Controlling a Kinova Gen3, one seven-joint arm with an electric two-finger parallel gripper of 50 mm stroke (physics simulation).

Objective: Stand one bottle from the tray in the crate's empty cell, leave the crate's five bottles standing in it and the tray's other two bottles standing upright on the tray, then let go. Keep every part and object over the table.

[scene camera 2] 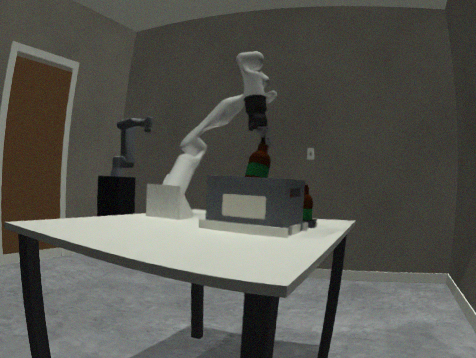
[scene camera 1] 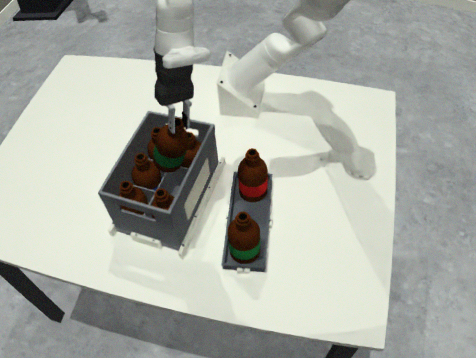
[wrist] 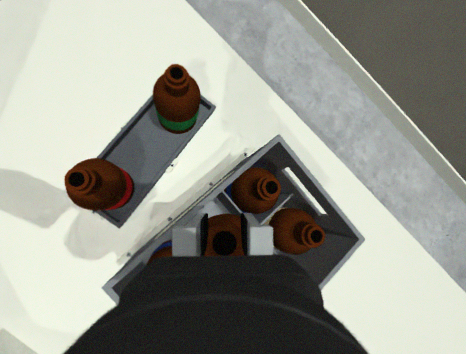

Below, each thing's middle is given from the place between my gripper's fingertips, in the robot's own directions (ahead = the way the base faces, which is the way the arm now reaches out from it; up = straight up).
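Red-label bottle (scene camera 1: 252, 171): 14 cm to the left of my hand, 6 cm behind it, 20 cm below it. Brown green-label bottle (scene camera 1: 170, 149): 4 cm to the right of my hand, 2 cm behind it, 7 cm below it. Going by their middles, the brown green-label bottle is the nearest to my hand of the things named here.
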